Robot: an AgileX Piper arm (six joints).
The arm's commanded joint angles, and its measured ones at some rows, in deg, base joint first. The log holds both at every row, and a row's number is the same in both.
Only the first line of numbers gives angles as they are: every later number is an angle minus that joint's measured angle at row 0.
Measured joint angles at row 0:
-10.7 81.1 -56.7 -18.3 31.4 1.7
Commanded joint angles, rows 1 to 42:
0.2 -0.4 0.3 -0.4 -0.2 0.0
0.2 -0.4 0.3 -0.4 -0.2 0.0
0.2 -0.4 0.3 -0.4 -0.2 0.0
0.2 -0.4 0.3 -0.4 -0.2 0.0
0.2 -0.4 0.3 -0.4 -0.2 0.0
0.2 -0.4 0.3 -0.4 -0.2 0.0
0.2 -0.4 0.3 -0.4 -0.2 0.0
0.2 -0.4 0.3 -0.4 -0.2 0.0
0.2 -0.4 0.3 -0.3 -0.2 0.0
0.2 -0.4 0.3 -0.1 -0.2 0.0
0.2 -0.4 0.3 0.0 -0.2 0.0
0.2 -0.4 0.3 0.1 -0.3 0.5
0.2 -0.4 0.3 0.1 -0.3 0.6
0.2 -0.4 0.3 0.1 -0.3 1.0
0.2 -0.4 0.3 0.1 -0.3 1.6
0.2 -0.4 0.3 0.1 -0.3 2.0
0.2 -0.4 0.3 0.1 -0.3 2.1
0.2 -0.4 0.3 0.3 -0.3 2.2
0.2 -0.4 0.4 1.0 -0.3 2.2
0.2 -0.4 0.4 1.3 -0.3 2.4
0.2 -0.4 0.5 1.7 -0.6 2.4
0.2 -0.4 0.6 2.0 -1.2 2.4
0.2 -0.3 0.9 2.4 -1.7 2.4
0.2 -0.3 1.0 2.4 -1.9 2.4
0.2 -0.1 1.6 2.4 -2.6 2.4
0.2 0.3 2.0 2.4 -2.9 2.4
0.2 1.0 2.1 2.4 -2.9 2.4
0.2 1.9 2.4 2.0 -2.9 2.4
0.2 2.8 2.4 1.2 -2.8 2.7
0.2 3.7 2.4 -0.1 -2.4 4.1
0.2 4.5 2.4 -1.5 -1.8 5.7
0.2 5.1 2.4 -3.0 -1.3 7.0
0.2 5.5 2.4 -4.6 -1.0 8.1
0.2 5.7 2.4 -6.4 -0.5 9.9
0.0 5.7 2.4 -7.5 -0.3 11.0
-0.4 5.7 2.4 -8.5 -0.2 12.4
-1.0 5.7 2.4 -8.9 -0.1 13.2
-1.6 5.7 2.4 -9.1 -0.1 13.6
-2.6 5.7 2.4 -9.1 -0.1 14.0
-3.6 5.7 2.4 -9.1 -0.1 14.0
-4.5 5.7 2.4 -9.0 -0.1 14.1
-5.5 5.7 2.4 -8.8 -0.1 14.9
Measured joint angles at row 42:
-2.1 5.8 2.2 -7.9 -0.4 13.0
